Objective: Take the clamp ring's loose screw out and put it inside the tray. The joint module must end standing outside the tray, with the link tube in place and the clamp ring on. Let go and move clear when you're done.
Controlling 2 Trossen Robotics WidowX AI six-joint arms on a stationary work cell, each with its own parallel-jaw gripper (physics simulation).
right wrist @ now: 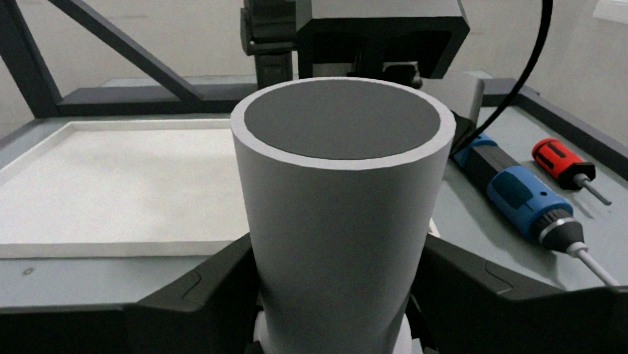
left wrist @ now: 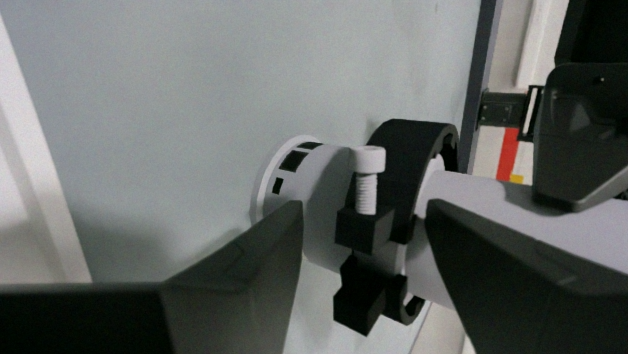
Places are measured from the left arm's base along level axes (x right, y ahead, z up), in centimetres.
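Where they show: left gripper, between the fingertips: point(left wrist: 363, 212); right gripper, between the fingertips: point(right wrist: 331, 240) point(left wrist: 532, 280); right arm's base, origin of its link: point(left wrist: 480, 108).
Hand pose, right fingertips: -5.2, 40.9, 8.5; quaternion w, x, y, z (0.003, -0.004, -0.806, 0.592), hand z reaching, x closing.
Each offset is from my right fingertips to the top centre of the thing, as dx, dy, dz. "spot": to the spot under its first point.
The joint module @(+0.0, +1.2, -4.0) point(left wrist: 320, 200) is light grey and stands outside the tray @(+11.5, -19.8, -8.8) point(left wrist: 50, 200) point(right wrist: 125, 249). The link tube @(+0.0, +1.2, +5.6) point(left wrist: 480, 220) point(right wrist: 345, 215) is seated in its top. The black clamp ring @(spot: -3.5, -1.1, -4.1) point(left wrist: 400, 165) is around the joint, with its two lugs apart. The loose screw @(-2.9, -2.7, -4.1) point(left wrist: 368, 175) sticks out of one lug, its white head and threaded shank exposed. My left gripper point(left wrist: 363, 212) is open, with the screw and lugs in view between its fingertips, not gripped. My right gripper point(right wrist: 331, 240) is shut on the link tube, a finger at each side; the tube hides the contact.
A blue power screwdriver @(-17.5, -13.0, -6.3) point(right wrist: 520, 192) and a red screwdriver @(-25.6, -16.2, -7.5) point(right wrist: 557, 160) lie on the table right of the tray in the right wrist view. The left arm point(right wrist: 380, 30) and a black cable @(spot: -17.6, -16.6, +1.5) point(right wrist: 532, 65) show behind the tube. Dark frame bars @(spot: +23.4, -36.8, -1.4) point(right wrist: 135, 52) edge the table.
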